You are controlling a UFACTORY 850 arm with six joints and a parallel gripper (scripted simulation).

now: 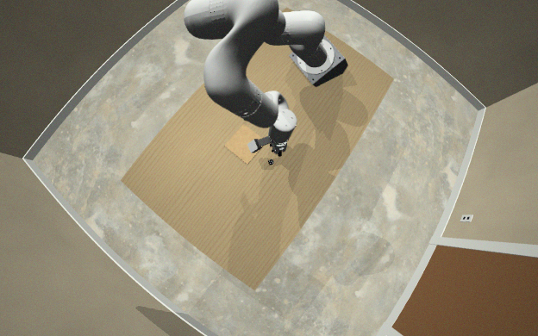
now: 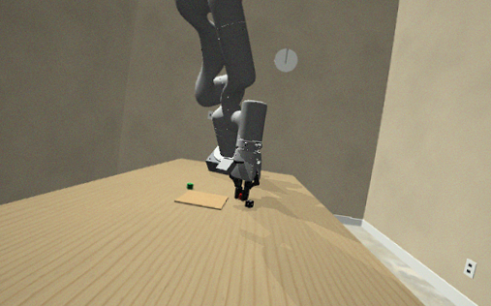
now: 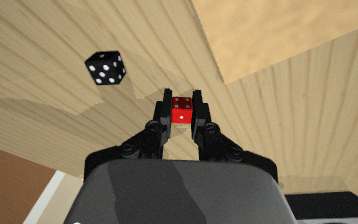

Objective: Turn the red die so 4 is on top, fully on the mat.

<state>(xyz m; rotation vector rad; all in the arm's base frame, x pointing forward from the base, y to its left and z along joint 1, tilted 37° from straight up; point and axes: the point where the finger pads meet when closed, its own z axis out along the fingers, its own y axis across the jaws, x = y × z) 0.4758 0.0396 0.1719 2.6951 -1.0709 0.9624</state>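
Right now my hand is 13 cm to the left of the tan mat, 3 cm short of it and 2 cm above it. Also, from my hand: black die: 7 cm ahead, 1 cm to the left, 1 cm below; green die: 18 cm to the right, 9 cm behind, 1 cm below; red die: 1 cm below.
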